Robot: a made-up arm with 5 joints.
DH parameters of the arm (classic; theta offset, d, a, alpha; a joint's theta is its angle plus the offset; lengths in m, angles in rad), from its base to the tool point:
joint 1: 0 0.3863 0 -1.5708
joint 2: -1.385 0 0.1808 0
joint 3: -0.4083 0 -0.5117 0
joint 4: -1.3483 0 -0.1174 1.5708
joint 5: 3.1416 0.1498 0 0
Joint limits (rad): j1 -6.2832..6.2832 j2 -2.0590..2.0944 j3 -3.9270..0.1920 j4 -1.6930..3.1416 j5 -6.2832..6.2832
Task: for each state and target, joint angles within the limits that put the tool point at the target. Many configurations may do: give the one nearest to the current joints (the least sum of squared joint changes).
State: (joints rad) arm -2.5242 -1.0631 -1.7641 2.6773 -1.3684
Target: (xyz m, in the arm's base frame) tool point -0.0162 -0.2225 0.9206
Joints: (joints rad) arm -1.6435 -0.7633 -1.8346 2.2618 -1.3684
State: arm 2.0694 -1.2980 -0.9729 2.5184 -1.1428
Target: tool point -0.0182 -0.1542 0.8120
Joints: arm 1.4533 -1.7933 -1.4374 2.6163 -1.1428
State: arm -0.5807 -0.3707 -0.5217 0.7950 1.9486
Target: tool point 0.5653 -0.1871 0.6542
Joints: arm -0.3196 -0.7218 -0.8618 0.7136 1.9486
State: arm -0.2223 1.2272 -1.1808 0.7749 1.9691
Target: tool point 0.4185 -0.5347 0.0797
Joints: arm -0.9067 0.6475 -1.4260 0.7990 1.9691
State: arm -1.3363 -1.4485 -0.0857 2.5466 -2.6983
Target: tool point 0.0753 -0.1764 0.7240
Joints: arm -1.1673 -1.7431 -0.7154 2.2559 -2.6983
